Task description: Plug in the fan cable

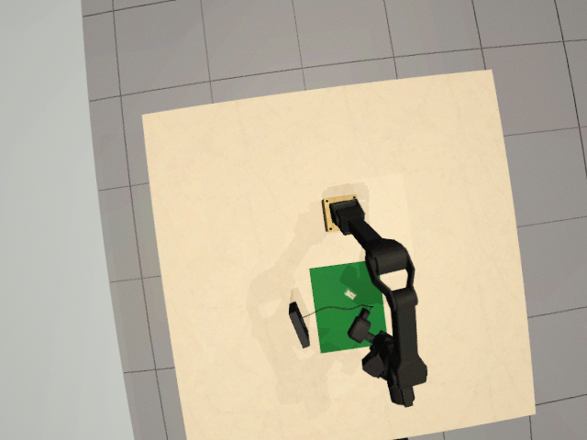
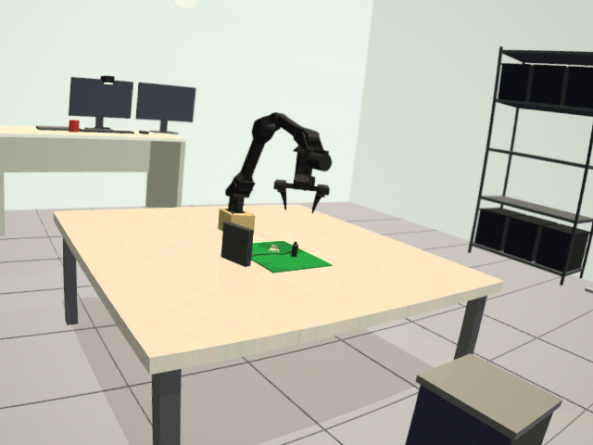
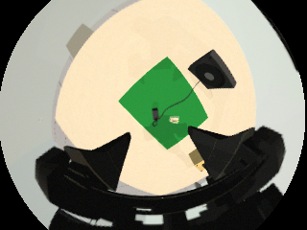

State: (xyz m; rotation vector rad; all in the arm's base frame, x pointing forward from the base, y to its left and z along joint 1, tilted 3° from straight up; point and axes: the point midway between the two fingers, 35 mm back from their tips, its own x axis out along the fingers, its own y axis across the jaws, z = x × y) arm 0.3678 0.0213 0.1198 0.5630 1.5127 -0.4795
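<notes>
Right now the dark plug is 14 cm below my gripper tip, 1 cm to the left of it and 1 cm behind it. From my gripper tip the other things lie so: green board 18 cm below, 4 cm to the right, 3 cm behind; black fan 21 cm to the right, 10 cm below, 3 cm behind; four-pin header 16 cm below, 8 cm behind, 3 cm to the right.
</notes>
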